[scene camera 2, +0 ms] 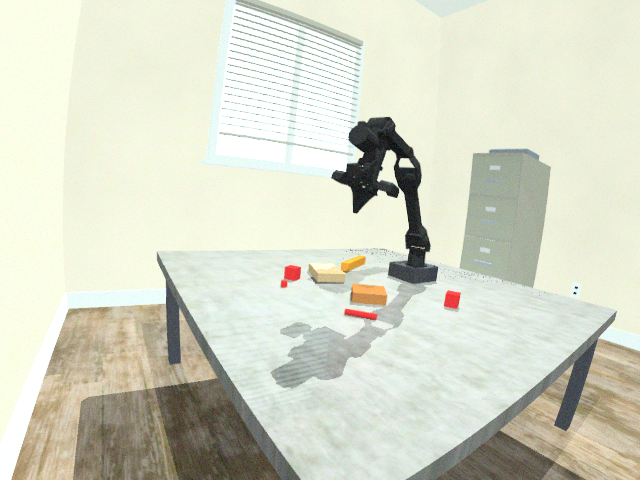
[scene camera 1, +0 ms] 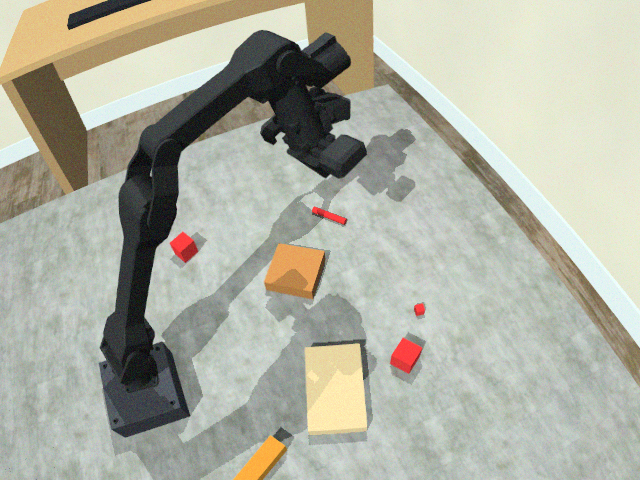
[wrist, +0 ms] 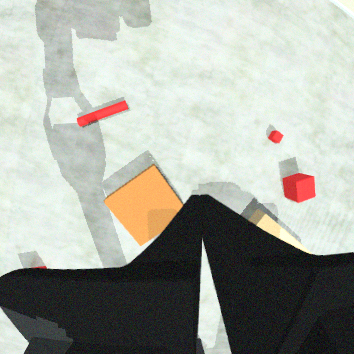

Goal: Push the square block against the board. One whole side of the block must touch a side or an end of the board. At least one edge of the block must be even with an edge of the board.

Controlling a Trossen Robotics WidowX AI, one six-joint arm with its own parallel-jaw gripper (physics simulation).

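Frame: origin at the arm's base, x ahead, y left, z up, level; millimetres.
Where they show: gripper, fingertip midpoint: (scene camera 2: 354,213) (scene camera 1: 326,175) (wrist: 198,202); arm's base, origin of the base link: (scene camera 2: 416,265) (scene camera 1: 139,373).
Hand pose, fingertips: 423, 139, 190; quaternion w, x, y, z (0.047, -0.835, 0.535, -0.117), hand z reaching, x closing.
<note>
Things, the pixels of their centre, and the offset from my fingertips, as dx, dy, dz.
- orange square block, body centre: (wrist: 146,204) (scene camera 1: 295,270) (scene camera 2: 368,293) -80, +1, -232
- cream rectangular board, body centre: (scene camera 1: 335,389) (wrist: 270,250) (scene camera 2: 326,272) -95, -264, -232
- red stick, body centre: (wrist: 102,112) (scene camera 1: 329,215) (scene camera 2: 360,314) +34, +117, -239
- tiny red cube, body centre: (scene camera 1: 419,309) (wrist: 274,136) (scene camera 2: 284,283) +111, -173, -239
- yellow-orange bar, body centre: (scene camera 2: 354,262) -309, -386, -231
The orange square block (scene camera 1: 300,259) (scene camera 2: 368,294) (wrist: 140,200) lies flat on the table. The cream rectangular board (scene camera 1: 338,408) (scene camera 2: 327,273) (wrist: 271,225) lies flat, apart from the block, below and a little right of it in scene camera 1. A stretch of shadowed table separates them, and the block is turned at a slight angle to the board. My gripper (scene camera 1: 325,174) (scene camera 2: 355,209) (wrist: 198,202) is shut with nothing between the fingers, high above the table. In the wrist view the fingers hide most of the board and cover the block's right corner.
A red stick (scene camera 1: 329,215) (scene camera 2: 360,314) (wrist: 103,113) lies beyond the block. A red cube (scene camera 1: 406,355) (scene camera 2: 292,272) (wrist: 299,188) and a tiny red cube (scene camera 1: 419,309) (scene camera 2: 283,283) (wrist: 275,136) are right of the board. Another red cube (scene camera 1: 184,246) (scene camera 2: 452,299) and a yellow-orange bar (scene camera 1: 261,458) (scene camera 2: 353,263) lie farther off.
</note>
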